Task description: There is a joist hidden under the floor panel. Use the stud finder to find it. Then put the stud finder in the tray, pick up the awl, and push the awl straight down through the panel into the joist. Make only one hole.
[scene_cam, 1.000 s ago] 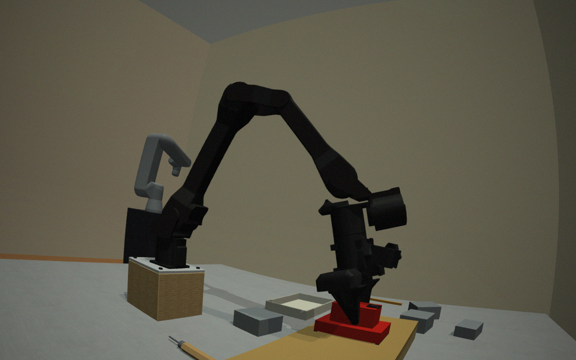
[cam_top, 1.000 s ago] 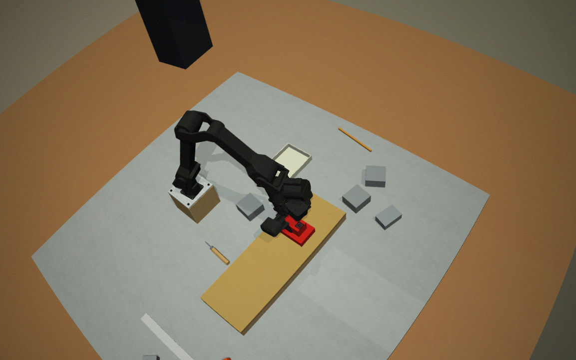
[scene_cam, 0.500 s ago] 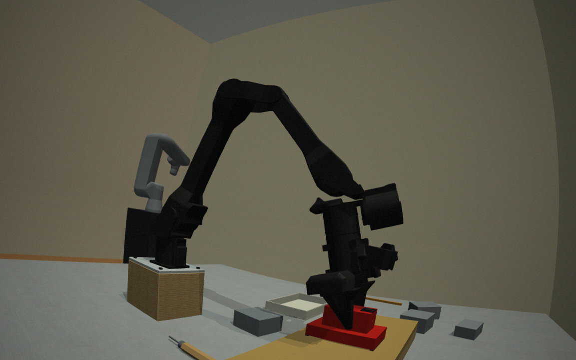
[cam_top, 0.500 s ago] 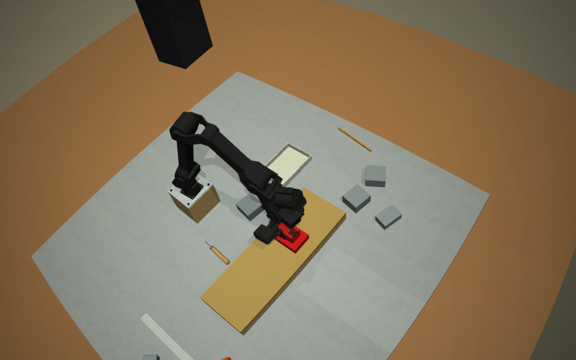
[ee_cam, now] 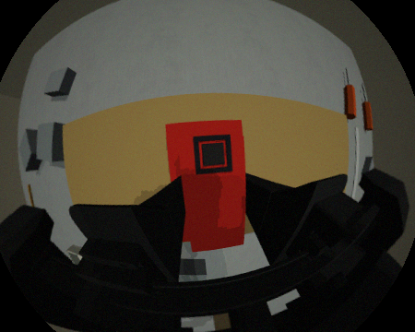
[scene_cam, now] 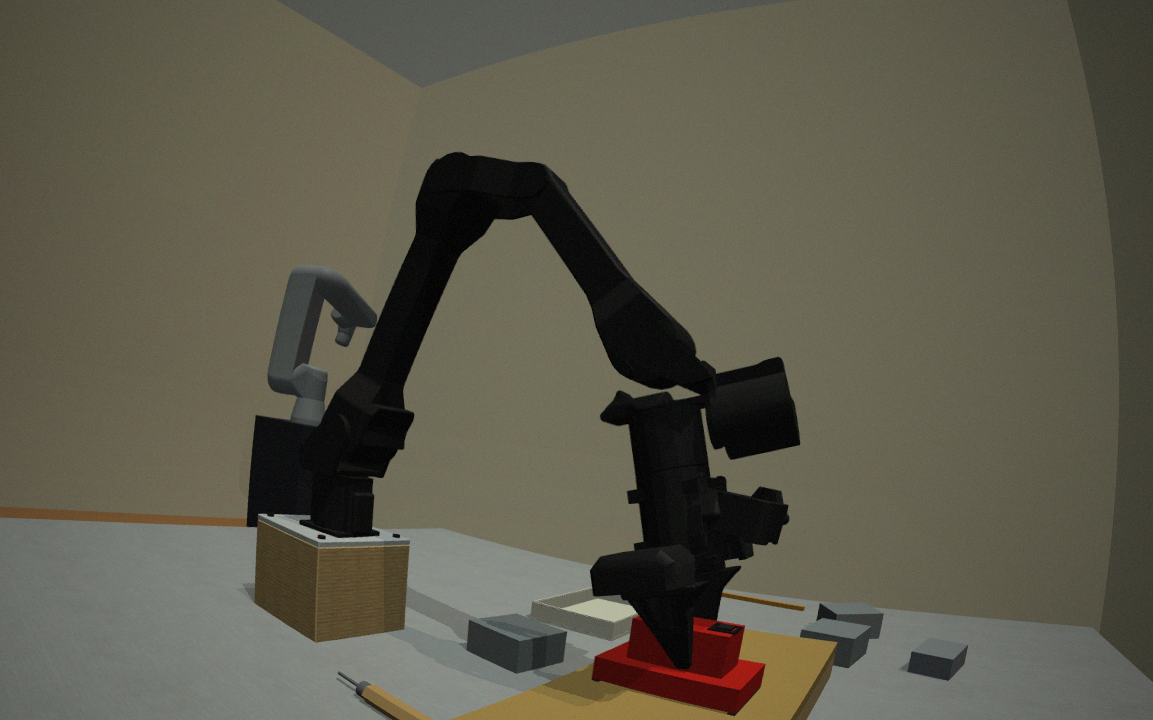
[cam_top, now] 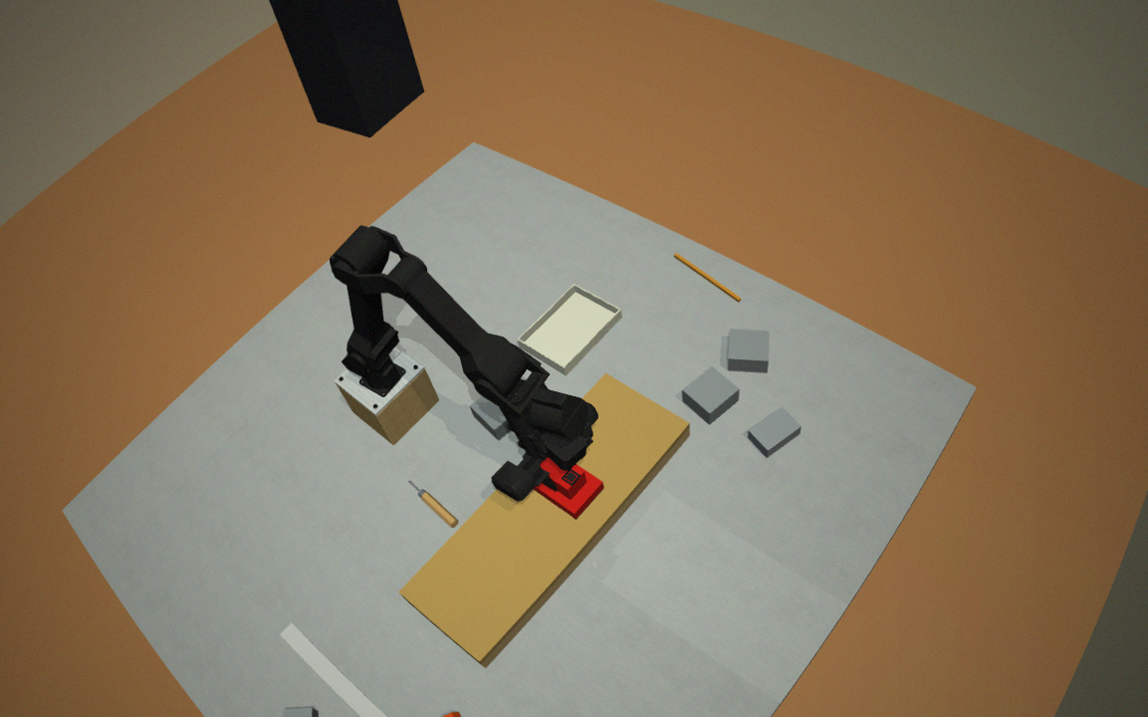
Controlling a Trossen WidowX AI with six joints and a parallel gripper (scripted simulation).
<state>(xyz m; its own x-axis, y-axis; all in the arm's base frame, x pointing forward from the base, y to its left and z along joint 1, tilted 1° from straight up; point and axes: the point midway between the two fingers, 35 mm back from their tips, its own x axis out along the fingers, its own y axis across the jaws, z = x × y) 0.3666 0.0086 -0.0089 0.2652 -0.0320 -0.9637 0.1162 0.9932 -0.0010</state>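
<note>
My gripper tip is now 19 cm past the tray, 29 cm to the right of it and 5 cm above it. Round my gripper tip: square indicator (2 cm ahead, 3 cm above); red stud finder (1 cm ahead, 2 cm above); awl (21 cm behind, 13 cm to the right, 6 cm below).
</note>
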